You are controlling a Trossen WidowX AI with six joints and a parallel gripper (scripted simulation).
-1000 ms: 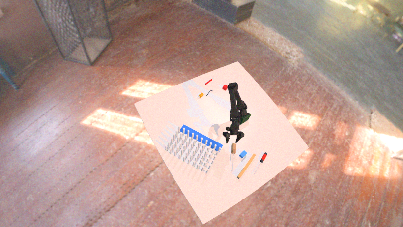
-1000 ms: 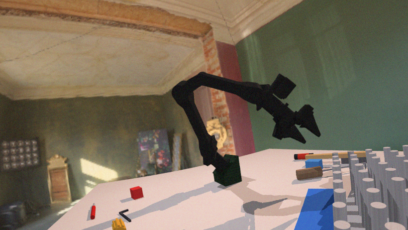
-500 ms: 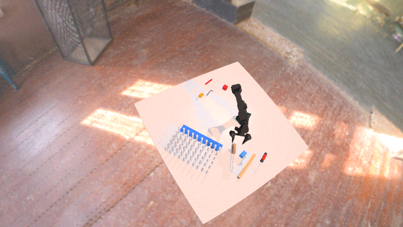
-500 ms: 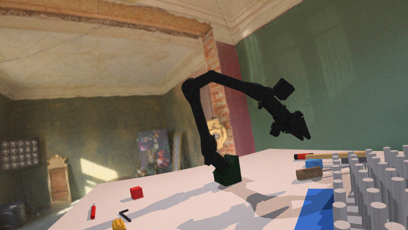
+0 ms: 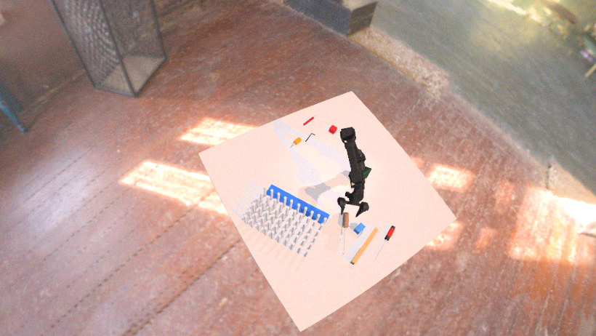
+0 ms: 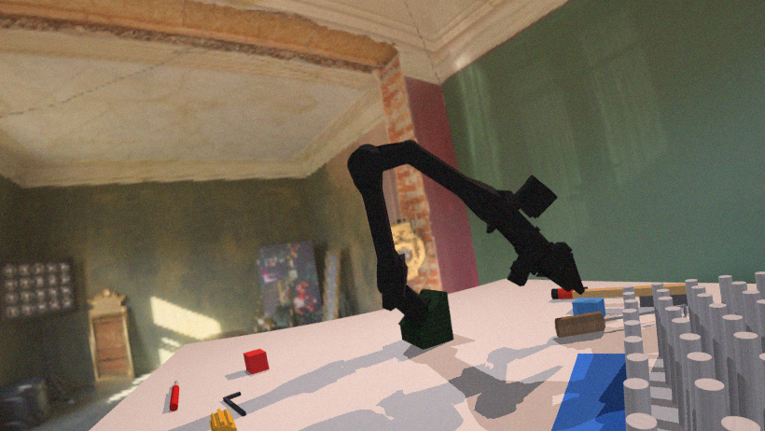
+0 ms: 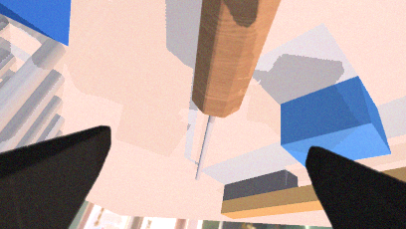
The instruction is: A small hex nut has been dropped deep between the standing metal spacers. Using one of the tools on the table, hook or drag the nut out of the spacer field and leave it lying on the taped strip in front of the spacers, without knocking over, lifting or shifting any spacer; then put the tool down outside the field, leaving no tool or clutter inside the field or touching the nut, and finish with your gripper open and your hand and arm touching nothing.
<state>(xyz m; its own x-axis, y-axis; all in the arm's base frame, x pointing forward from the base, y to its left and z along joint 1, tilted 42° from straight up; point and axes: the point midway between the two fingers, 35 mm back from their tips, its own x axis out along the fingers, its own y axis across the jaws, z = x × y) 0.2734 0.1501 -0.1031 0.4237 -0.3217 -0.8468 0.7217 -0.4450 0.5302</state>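
Now: gripper tip 9 cm to the right of the blue block, 6 cm above it and 3 cm past it. The rest, counted from my gripper tip: yellow piece (62 cm to the right, 11 cm behind, 7 cm below); then allen key (61 cm to the right, 23 cm behind, 8 cm below); then blue taped strip (26 cm to the right, 17 cm ahead, 8 cm below).
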